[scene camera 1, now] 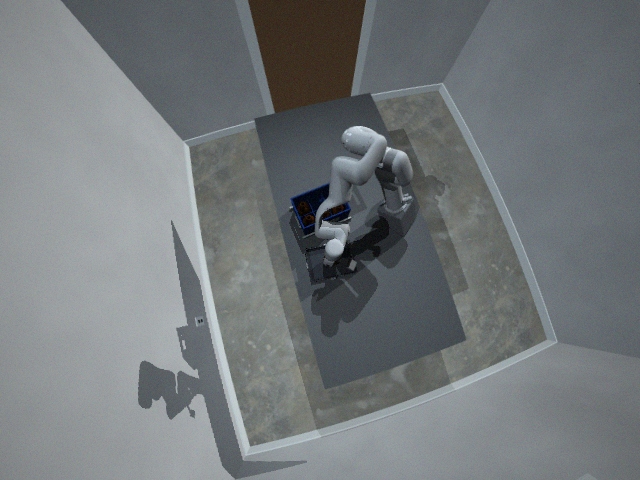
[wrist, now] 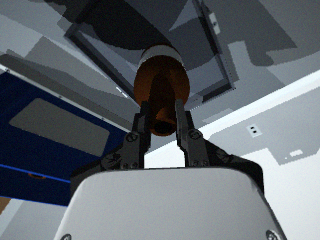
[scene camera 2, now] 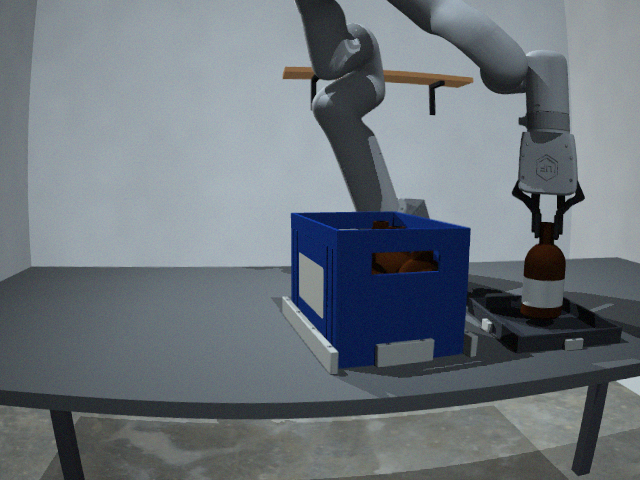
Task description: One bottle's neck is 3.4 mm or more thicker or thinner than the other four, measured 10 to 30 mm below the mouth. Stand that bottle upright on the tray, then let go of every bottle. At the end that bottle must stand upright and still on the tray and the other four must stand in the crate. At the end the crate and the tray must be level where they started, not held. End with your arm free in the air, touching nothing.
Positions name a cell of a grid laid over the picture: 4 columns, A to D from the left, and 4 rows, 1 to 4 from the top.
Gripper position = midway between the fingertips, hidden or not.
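Note:
I see my gripper (scene camera 2: D2). There is a tray (scene camera 2: D3) too, and I find it again both in scene camera 1 (scene camera 1: B3) and in the wrist view (wrist: B1). A blue crate (scene camera 2: C3) is here as well, and the wrist view gives me that crate again (wrist: A3). I also see a bottle (scene camera 2: D3), along with a rail (scene camera 2: C3) and a pale stop block (scene camera 2: C3).

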